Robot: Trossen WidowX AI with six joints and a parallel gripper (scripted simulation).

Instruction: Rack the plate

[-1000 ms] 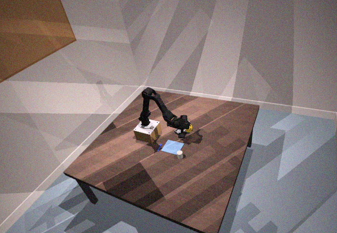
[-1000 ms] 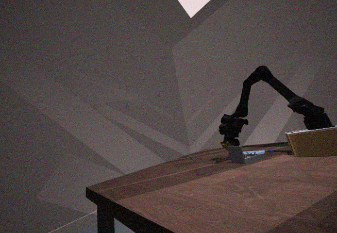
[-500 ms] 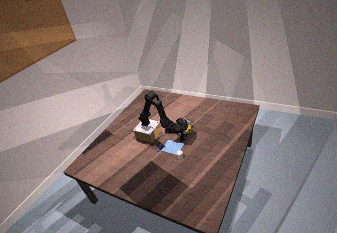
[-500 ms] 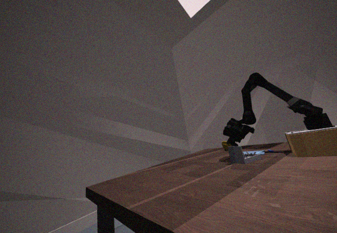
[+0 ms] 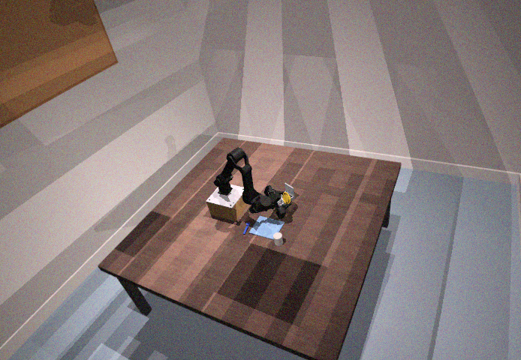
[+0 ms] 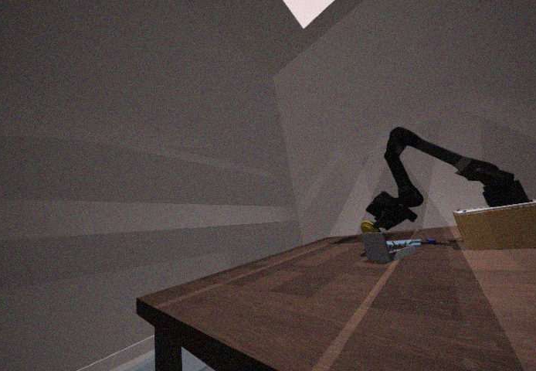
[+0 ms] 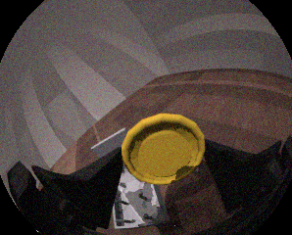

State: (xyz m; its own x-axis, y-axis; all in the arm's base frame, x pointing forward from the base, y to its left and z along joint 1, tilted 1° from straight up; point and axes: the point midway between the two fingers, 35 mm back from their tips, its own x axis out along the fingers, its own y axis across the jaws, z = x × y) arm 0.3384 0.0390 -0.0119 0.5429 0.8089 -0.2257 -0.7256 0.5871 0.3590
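The grey dish rack lies 60 mm behind my gripper tip, 40 mm to the left of it and 50 mm below it. Round my gripper tip: yellow plate (right at my gripper tip); white cup (40 mm ahead, 250 mm to the right, 50 mm below); light blue mat (60 mm behind, 170 mm to the right, 80 mm below).
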